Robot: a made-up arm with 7 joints. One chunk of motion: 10 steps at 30 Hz.
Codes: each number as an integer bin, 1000 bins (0 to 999) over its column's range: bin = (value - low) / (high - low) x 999, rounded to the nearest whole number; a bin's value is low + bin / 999 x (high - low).
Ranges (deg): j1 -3..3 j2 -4..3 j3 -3..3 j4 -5..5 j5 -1..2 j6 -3..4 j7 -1..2
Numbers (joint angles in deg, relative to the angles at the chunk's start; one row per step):
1: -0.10 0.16 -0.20 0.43 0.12 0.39 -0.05
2: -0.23 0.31 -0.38 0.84 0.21 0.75 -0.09
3: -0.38 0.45 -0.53 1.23 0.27 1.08 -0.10
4: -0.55 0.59 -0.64 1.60 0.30 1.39 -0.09
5: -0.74 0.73 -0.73 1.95 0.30 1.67 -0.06
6: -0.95 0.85 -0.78 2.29 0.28 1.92 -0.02
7: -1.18 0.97 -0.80 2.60 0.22 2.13 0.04
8: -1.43 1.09 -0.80 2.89 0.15 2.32 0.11
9: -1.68 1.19 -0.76 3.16 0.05 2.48 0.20
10: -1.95 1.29 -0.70 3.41 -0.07 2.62 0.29
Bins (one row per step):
1: 483 594 466 542 373 484 316
2: 461 615 436 583 403 535 303
3: 436 635 411 622 423 582 300
4: 408 655 393 659 433 627 303
5: 376 675 378 694 433 666 313
6: 341 692 370 728 426 702 326
7: 303 709 366 759 406 732 346
8: 261 726 366 788 383 759 370
9: 220 741 373 815 350 782 400
10: 175 755 383 840 310 802 430

